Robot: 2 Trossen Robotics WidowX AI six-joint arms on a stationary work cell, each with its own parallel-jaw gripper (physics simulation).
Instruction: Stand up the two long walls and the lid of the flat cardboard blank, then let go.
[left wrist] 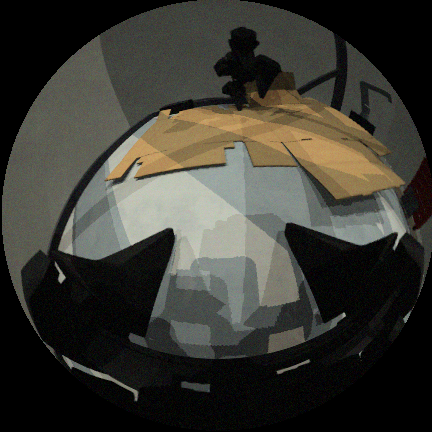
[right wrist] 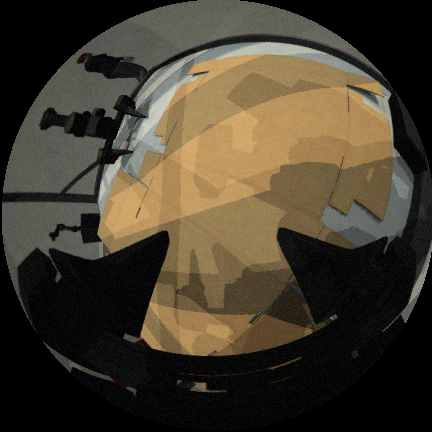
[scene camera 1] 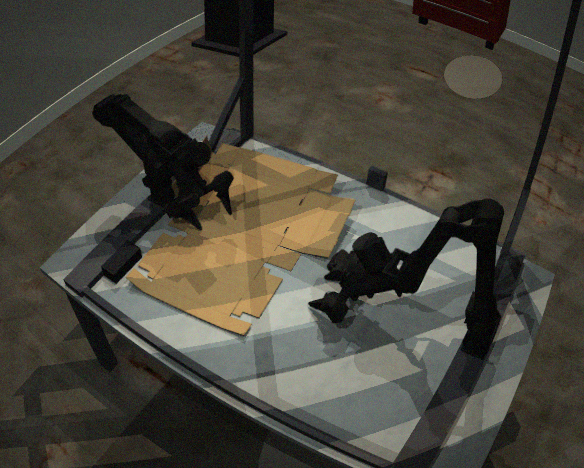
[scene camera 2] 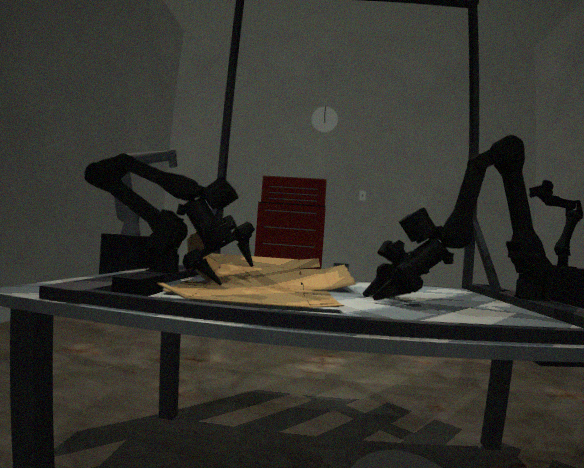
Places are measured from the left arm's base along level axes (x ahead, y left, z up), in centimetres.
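Pixels of known places: left gripper, fingertip midpoint: [left wrist: 230,231] [right wrist: 137,133] [scene camera 1: 317,291] [scene camera 2: 368,296]; right gripper, fingertip midpoint: [left wrist: 248,104] [right wrist: 224,234] [scene camera 1: 215,222] [scene camera 2: 236,275]; left arm's base, link origin: [scene camera 1: 476,345] [scene camera 2: 531,299]; right arm's base, link origin: [scene camera 1: 162,196] [scene camera 2: 162,271].
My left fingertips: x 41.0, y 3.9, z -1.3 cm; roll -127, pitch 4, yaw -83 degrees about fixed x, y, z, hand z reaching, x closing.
Note:
For each thing: its top centre in the pictures, then the offset to it from my left fingertips. "spot": a spot on its surface instead. Level surfaces: height alone.
- small part, surface spot: [scene camera 2: 195,242] spot: dx +44.5, dy -9.9, dz +9.1 cm
- table, surface height: dz -0.6 cm
- dark block, top centre: [scene camera 2: 139,275] [scene camera 1: 120,256] [left wrist: 175,102] dx +44.2, dy +20.3, dz +2.9 cm
- small block, top centre: [scene camera 1: 377,171] dx +4.8, dy -40.7, dz +5.1 cm
The cardboard blank [scene camera 1: 215,260] [scene camera 2: 280,296] [left wrist: 195,150] [right wrist: 300,115] lies mostly flat and spread out, its large panels low. Its right-end flap [scene camera 1: 320,230] [scene camera 2: 335,277] [left wrist: 350,175] is tilted slightly off the table. A small part [scene camera 2: 195,242] [left wrist: 286,80] rises behind the right arm, partly hidden. My left gripper [scene camera 1: 318,289] [scene camera 2: 371,296] [left wrist: 230,231] [right wrist: 137,133] is open and empty, low over the table to the right of the blank in both scene views. My right gripper [scene camera 1: 215,221] [scene camera 2: 235,274] [left wrist: 248,104] [right wrist: 224,234] is open and empty over the blank's left part in the scene views.
The table [scene camera 1: 310,360] has a dark rail along its near edge. A dark block [scene camera 1: 120,262] sits on the rail at the left, and a small block [scene camera 1: 377,178] at the far edge. An upright post [scene camera 1: 246,90] stands behind the blank. A red tool cabinet [scene camera 2: 291,225] stands beyond.

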